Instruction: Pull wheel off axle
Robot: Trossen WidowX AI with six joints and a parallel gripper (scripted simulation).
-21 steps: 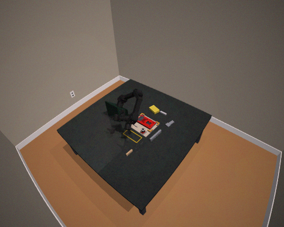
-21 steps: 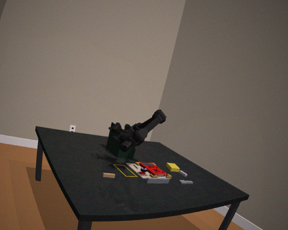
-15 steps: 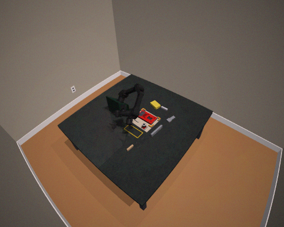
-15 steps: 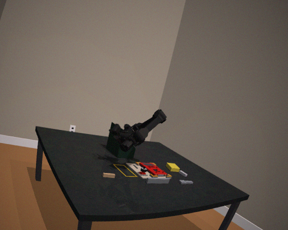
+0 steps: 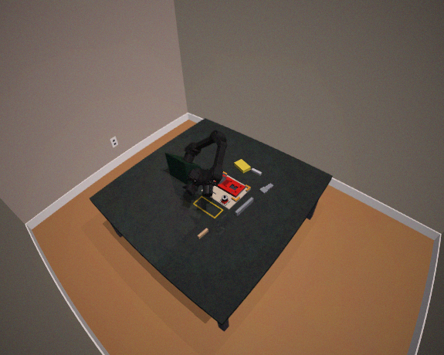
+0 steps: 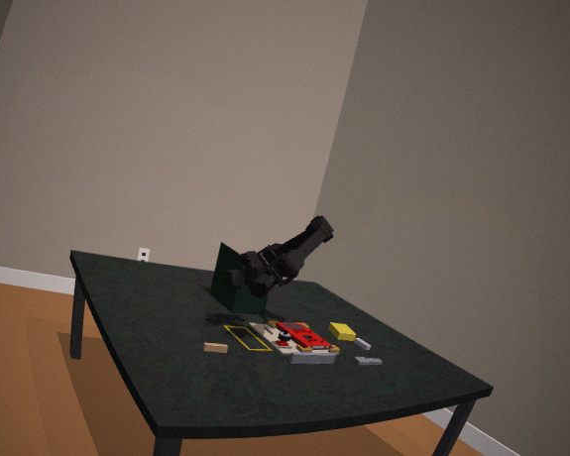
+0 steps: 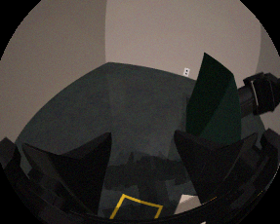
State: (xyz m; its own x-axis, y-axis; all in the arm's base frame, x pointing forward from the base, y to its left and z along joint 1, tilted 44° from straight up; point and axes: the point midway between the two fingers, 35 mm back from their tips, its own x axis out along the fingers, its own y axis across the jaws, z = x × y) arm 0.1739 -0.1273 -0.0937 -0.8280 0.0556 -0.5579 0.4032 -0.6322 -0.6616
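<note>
Right now my gripper tip is 22 cm short of the dark wheel, 13 cm to the right of it and 11 cm above it. Round my gripper tip: axle: 21 cm ahead, 13 cm to the left, 11 cm below; yellow block: 46 cm to the left, 13 cm below, 11 cm ahead; tan block: 27 cm ahead, 15 cm to the right, 13 cm below.
</note>
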